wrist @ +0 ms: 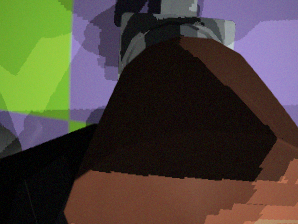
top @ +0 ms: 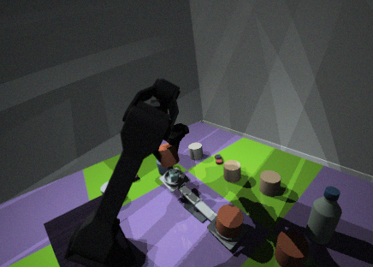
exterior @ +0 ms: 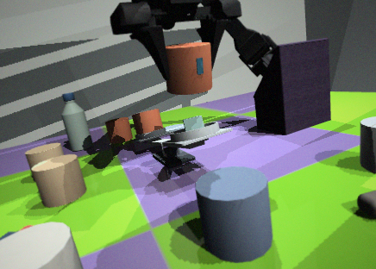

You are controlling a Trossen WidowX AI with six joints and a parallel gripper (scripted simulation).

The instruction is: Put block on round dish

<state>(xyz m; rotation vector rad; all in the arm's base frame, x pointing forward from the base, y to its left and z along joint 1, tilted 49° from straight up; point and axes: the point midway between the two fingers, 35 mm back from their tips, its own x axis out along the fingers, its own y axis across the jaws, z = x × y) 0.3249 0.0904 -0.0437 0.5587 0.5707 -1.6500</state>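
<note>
The pale teal block is 80 mm below my gripper tip and 10 mm to the right of it. From my gripper tip the other things lie so: pale disc 360 mm to the right, 170 mm below, 130 mm behind; then blue-grey cylinder 140 mm to the left, 130 mm below, 40 mm ahead; then red-and-black object 280 mm ahead, 160 mm below, 10 mm to the right.
</note>
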